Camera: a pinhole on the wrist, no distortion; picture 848 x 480 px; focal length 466.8 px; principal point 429.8 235.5 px. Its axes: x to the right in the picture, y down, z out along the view. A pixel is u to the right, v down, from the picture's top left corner.
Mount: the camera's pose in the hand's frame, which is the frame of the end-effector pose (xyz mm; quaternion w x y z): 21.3 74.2 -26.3 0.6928 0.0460 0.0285 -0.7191
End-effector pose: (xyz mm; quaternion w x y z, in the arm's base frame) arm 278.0 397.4 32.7 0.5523 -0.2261 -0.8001 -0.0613
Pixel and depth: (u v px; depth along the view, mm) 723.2 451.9 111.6
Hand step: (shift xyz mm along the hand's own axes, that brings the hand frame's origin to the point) 67.5 -9.2 78.4
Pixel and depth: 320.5 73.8 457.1
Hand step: -145.2 138.8 435.8
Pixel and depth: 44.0 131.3 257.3
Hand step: -35.3 260.8 250.7
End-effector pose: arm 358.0 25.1 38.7 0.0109 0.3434 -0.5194 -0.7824
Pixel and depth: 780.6 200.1 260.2
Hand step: -12.4 -146.6 211.3
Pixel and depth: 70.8 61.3 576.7
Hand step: -193.2 462.8 589.0
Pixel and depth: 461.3 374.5 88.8
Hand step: 45.1 57.9 61.9
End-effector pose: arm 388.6 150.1 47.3 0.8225 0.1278 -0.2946 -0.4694
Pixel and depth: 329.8 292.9 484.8
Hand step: 71.6 124.3 468.0
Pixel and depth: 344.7 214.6 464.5
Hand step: -8.8 110.5 444.0
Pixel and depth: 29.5 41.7 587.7
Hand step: -220.1 522.9 605.7
